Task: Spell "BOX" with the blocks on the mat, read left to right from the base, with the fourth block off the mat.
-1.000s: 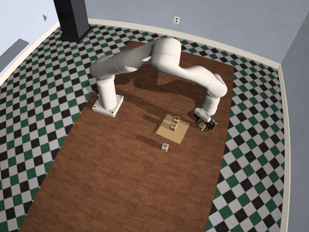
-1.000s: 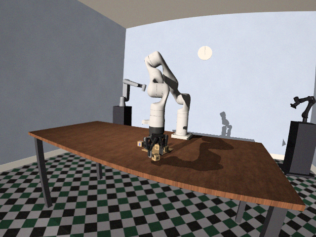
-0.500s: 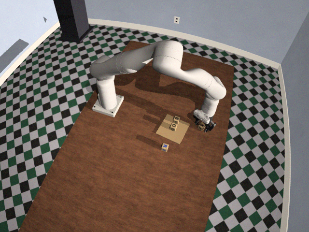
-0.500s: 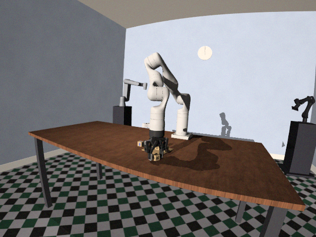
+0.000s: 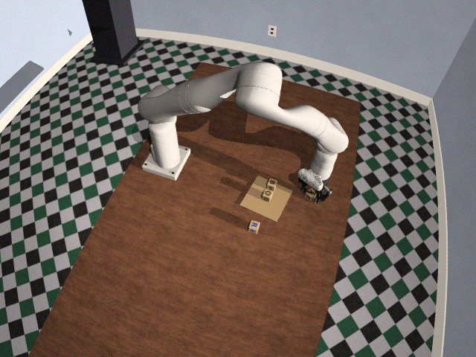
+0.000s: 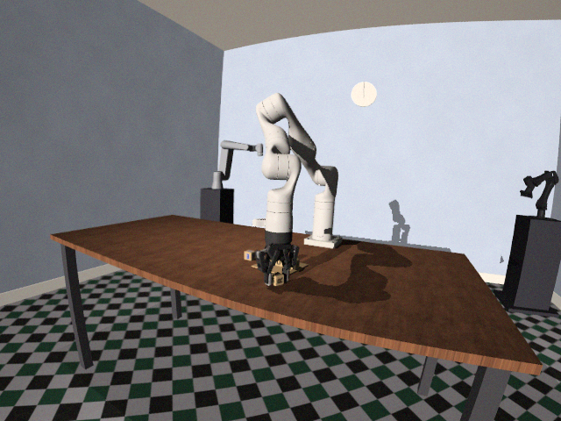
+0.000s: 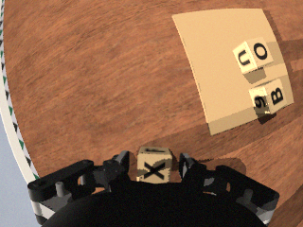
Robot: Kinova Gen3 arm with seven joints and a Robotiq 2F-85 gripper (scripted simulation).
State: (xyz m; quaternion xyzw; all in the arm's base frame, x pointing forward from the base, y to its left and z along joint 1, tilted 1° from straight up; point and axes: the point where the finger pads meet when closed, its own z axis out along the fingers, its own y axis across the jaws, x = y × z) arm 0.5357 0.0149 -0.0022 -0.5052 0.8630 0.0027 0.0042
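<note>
Now: the tan mat 150 mm behind my hand, 50 mm to the right of it and 20 mm below it.
</note>
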